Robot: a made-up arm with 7 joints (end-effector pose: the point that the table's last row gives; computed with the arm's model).
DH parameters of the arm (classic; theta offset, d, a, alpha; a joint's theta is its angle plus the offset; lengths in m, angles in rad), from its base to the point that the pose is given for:
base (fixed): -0.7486 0 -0.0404 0
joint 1: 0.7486 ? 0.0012 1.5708
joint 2: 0 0.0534 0.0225 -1.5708
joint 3: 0 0.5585 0.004 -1.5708
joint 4: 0 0.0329 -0.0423 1.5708
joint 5: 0 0.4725 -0.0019 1.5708
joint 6: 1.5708 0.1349 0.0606 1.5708
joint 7: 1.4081 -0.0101 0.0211 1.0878
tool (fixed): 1.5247 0.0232 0 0
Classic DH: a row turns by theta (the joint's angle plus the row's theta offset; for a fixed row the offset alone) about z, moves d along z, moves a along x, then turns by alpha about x.
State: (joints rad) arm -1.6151 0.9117 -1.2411 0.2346 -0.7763 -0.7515 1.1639
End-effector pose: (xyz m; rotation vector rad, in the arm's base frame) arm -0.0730 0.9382 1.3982 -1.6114 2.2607 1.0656
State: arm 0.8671 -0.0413 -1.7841 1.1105 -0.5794 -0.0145 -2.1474
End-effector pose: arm 0.2731 -0.3427 1.6879 -1.7175 2.2905 0.3041
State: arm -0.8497 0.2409 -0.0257 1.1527 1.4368 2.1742 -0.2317
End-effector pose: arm 0.0639 -0.2680 1.5316 0.8374 -0.9731 -0.6707
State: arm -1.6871 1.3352 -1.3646 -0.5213 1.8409 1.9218 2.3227
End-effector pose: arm 0.1728 0.9835 1.0654 -0.7428 0.3398 0.9669
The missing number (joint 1, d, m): 0.7976
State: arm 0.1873 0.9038 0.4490 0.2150 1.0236 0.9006 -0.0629
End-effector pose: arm -0.7019 -0.1763 1.6250 -0.2824 -1.0536 1.4393
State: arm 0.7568 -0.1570 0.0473 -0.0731 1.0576 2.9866 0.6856
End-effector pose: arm 0.2230 0.1164 1.7409 2.2784 -1.7157 1.2011
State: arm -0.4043 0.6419 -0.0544 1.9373 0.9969 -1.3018 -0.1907
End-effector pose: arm 0.1322 -0.1009 1.2742 -0.0865 2.2280 1.6070
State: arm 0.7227 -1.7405 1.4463 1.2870 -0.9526 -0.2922 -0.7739
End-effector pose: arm 0.2875 0.8900 0.5098 1.8178 -0.6018 -1.7418
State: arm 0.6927 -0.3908 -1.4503 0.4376 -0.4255 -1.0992 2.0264
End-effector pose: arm 0.3535 0.0765 1.7807 1.9960 -0.0468 -1.9676
